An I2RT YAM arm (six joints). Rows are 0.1 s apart.
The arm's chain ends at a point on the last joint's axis. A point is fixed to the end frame.
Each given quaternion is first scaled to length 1.
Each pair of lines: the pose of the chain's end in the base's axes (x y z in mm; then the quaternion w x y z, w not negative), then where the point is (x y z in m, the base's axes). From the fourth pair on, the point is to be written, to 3 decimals.
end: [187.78, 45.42, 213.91, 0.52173, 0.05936, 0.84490, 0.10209]
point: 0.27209 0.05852 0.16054
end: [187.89, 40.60, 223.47, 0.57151, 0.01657, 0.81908, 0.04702]
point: 0.27776 0.04702 0.17865
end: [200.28, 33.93, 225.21, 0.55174, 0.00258, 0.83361, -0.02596]
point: 0.28782 0.02874 0.17584
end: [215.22, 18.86, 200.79, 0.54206, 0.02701, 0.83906, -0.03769]
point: 0.301 0.009 0.150
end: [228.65, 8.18, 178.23, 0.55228, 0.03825, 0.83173, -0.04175]
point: 0.316 -0.003 0.129
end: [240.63, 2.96, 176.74, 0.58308, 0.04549, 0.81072, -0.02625]
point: 0.331 -0.006 0.134
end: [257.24, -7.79, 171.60, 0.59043, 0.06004, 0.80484, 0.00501]
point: 0.349 -0.013 0.131
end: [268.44, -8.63, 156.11, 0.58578, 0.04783, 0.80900, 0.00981]
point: 0.360 -0.012 0.114
